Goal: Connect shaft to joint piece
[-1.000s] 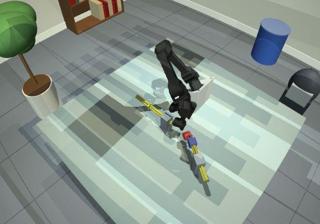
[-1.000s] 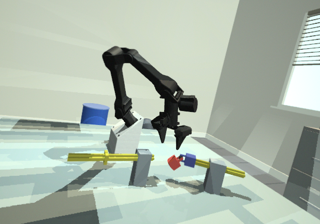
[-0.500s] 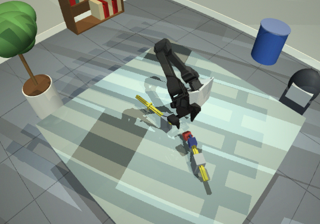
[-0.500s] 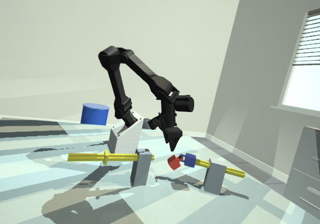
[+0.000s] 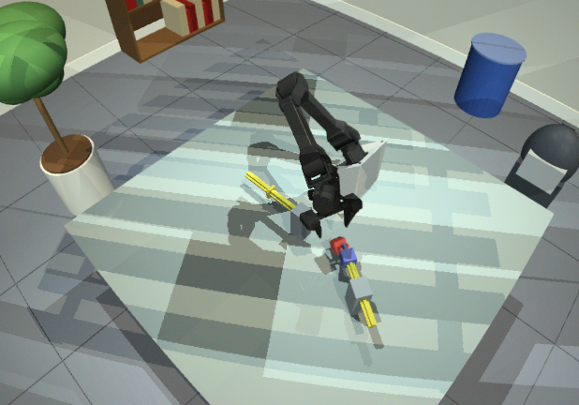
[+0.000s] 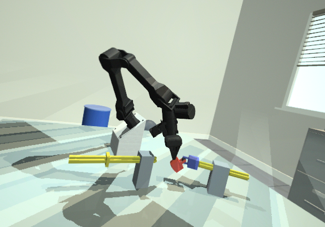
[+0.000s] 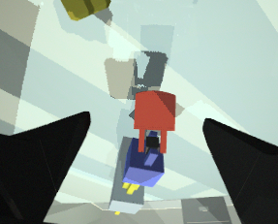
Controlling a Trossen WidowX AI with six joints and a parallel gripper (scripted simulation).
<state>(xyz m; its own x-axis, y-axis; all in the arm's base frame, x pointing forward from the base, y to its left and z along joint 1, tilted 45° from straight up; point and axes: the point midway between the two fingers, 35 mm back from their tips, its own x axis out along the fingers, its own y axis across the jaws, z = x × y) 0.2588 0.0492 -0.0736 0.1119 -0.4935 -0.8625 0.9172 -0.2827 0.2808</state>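
Right now the red joint piece is 4 cm below my gripper tip and 3 cm to the left of it.
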